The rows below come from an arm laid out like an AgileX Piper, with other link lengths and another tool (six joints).
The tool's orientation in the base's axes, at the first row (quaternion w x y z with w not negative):
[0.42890, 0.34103, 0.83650, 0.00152]
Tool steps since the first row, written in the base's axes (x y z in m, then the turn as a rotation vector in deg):
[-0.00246, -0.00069, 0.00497, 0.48, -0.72, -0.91]
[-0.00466, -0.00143, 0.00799, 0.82, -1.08, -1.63]
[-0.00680, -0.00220, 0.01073, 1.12, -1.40, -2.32]
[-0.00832, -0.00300, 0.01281, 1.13, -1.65, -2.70]
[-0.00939, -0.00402, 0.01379, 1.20, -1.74, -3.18]
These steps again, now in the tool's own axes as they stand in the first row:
[-0.00297, -0.00046, -0.00471, 0.05, -0.55, 1.13]
[-0.00468, -0.00139, -0.00798, 0.22, -0.84, 1.93]
[-0.00623, -0.00239, -0.01103, 0.41, -1.12, 2.68]
[-0.00757, -0.00326, -0.01321, 0.54, -1.42, 3.00]
[-0.00843, -0.00436, -0.01430, 0.80, -1.59, 3.38]

